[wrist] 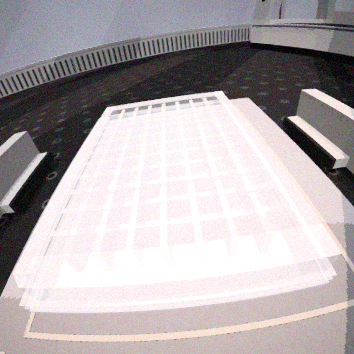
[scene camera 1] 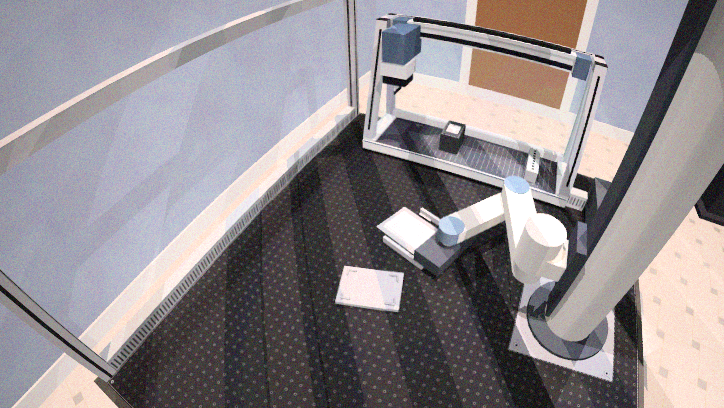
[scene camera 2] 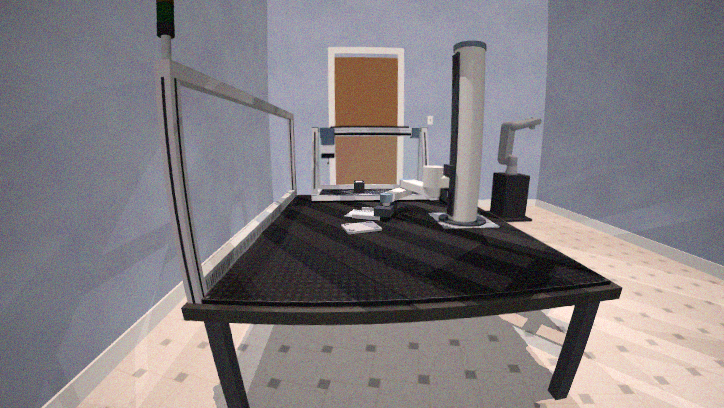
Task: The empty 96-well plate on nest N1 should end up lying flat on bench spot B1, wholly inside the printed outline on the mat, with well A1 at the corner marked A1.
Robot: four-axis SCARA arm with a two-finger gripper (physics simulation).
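Places are measured from the arm's base along level axes (x back, y left, z down), in metres.
Pixels of known places: gripper, between the fingertips: (wrist: 162,122) (scene camera 1: 403,223) (scene camera 2: 357,212); arm's base, origin of its link: (scene camera 1: 566,320) (scene camera 2: 461,221).
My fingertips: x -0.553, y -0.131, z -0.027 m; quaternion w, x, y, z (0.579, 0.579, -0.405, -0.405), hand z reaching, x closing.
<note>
For each thing: its middle in the pictures, then the offset to it from my fingertips. "pt": a spot on its surface instead.
- 96-well plate, middle of its body: (wrist: 165,153) (scene camera 1: 409,229) (scene camera 2: 361,213) dx +0.024, dy +0.008, dz +0.005 m
- spot B1, a spot on its surface: (wrist: 175,346) pt dx +0.092, dy +0.034, dz +0.012 m
- printed outline, a spot on its surface: (wrist: 150,337) pt dx +0.087, dy +0.039, dz +0.012 m
- Nest N1, middle of its body: (scene camera 1: 370,287) (scene camera 2: 361,226) dx +0.010, dy +0.249, dz +0.005 m
- dark block, a spot on its surface: (scene camera 1: 451,139) pt dx +0.032, dy -0.384, dz -0.093 m
- small white rack, a spot on its surface: (scene camera 1: 532,165) pt dx +0.345, dy -0.389, dz -0.082 m
The 96-well plate (scene camera 1: 409,230) (wrist: 165,195) lies flat on the light mat of spot B1 (wrist: 175,346). The printed outline (wrist: 150,337) shows in front of the plate and along its right side in the wrist view; its left line is mostly hidden by the plate, so I cannot tell whether the plate is wholly inside. The A1 mark and well A1 cannot be made out. My gripper (scene camera 1: 403,224) (wrist: 162,122) is open, one finger standing apart from each long side of the plate. Nest N1 (scene camera 1: 369,288) (scene camera 2: 361,227) is empty, with corner brackets showing.
A gantry frame (scene camera 1: 428,161) with a dark block (scene camera 1: 451,139) and a small white rack (scene camera 1: 532,165) on its deck stands behind. The arm's column (scene camera 1: 633,202) (scene camera 2: 471,136) stands to the right. A framed clear panel (scene camera 2: 227,93) runs along the left edge.
</note>
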